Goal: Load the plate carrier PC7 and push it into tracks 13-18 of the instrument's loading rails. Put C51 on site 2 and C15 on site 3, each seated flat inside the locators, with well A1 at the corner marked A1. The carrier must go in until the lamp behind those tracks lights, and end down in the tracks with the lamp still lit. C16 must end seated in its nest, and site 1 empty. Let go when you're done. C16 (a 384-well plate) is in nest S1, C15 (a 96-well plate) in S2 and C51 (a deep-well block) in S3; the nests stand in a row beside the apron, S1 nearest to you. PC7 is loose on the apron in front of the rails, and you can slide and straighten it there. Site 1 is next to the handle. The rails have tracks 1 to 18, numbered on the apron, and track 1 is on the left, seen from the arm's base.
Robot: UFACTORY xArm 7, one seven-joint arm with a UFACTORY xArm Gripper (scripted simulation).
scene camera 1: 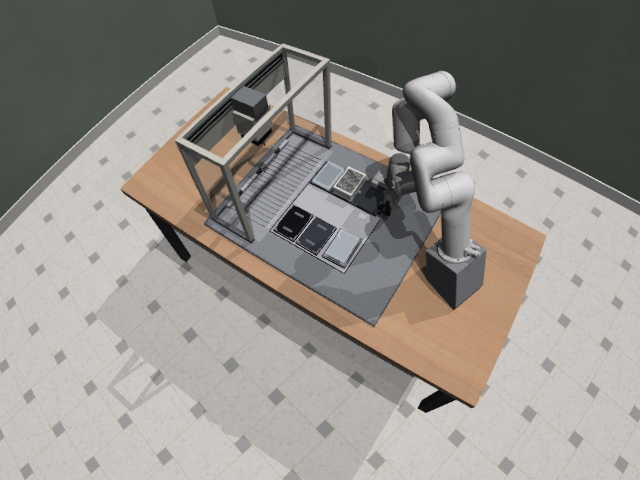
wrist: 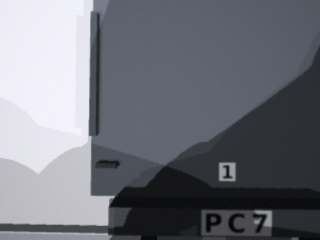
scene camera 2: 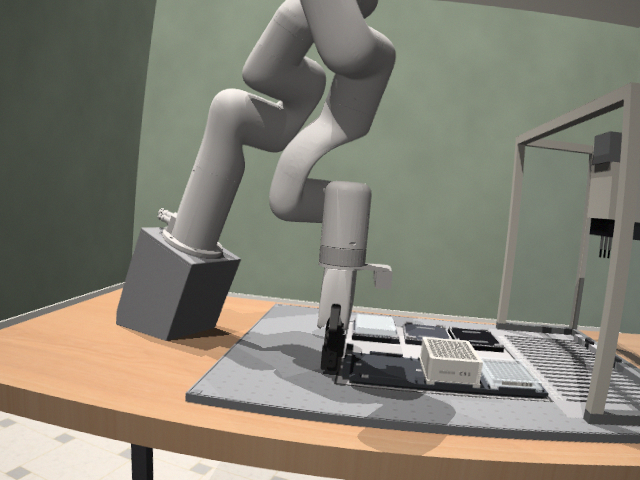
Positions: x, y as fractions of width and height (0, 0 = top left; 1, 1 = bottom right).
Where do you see a 384-well plate C16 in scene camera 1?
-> At 0.53, 0.52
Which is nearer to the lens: the dark plate carrier PC7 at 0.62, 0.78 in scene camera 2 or the 384-well plate C16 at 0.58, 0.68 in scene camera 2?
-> The dark plate carrier PC7.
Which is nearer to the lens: the 96-well plate C15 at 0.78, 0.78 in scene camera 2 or the 384-well plate C16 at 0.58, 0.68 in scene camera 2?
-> The 96-well plate C15.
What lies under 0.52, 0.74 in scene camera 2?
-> My gripper.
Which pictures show the 384-well plate C16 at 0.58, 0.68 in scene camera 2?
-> Scene camera 1 and scene camera 2 only.
